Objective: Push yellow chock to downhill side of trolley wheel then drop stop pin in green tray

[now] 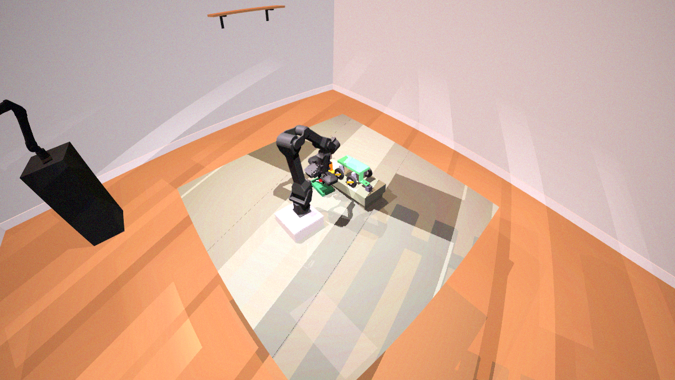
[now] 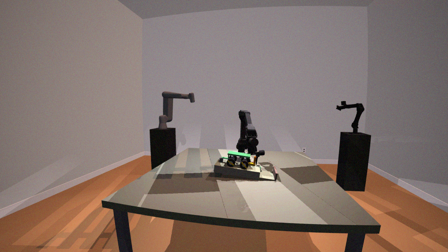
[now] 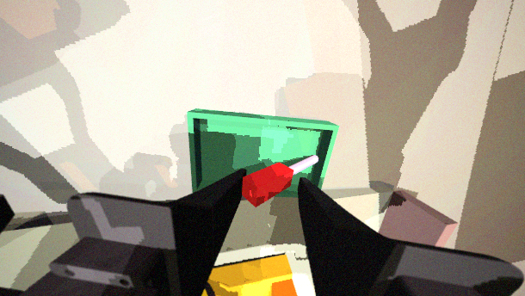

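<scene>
Right now my gripper tip is 10 mm to the right of the red-headed stop pin and 10 mm above it. The rest, counted from my gripper tip: green tray: 50 mm below, 10 mm to the right; yellow chock: 70 mm ahead, 40 mm above, 10 mm to the right; beige ramp: 130 mm ahead, 100 mm to the right.
</scene>
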